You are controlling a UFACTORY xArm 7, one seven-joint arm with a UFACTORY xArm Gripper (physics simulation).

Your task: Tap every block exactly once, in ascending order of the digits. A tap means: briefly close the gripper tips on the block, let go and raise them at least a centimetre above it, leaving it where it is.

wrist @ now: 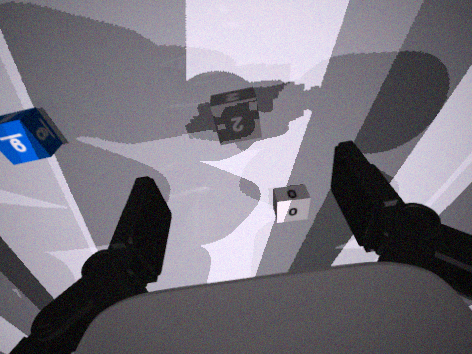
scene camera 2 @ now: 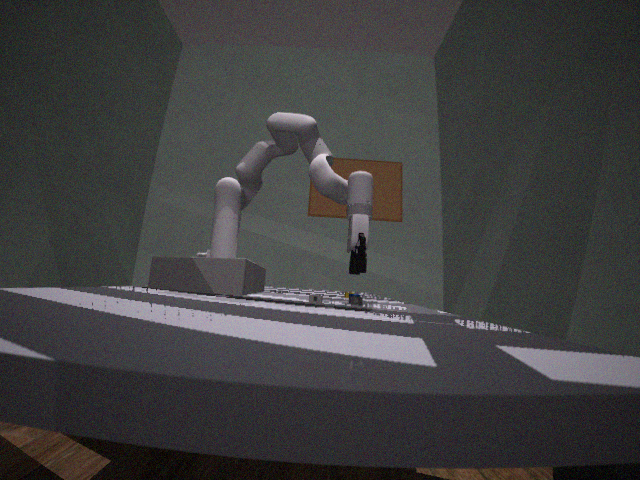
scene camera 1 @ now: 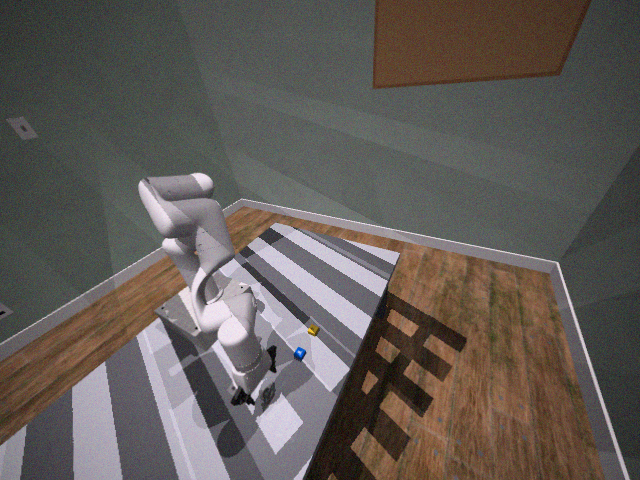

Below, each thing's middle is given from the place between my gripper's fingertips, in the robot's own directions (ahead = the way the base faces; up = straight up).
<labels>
My gripper is now 7 cm above the grey block marked 2 (wrist: 236,116).
</labels>
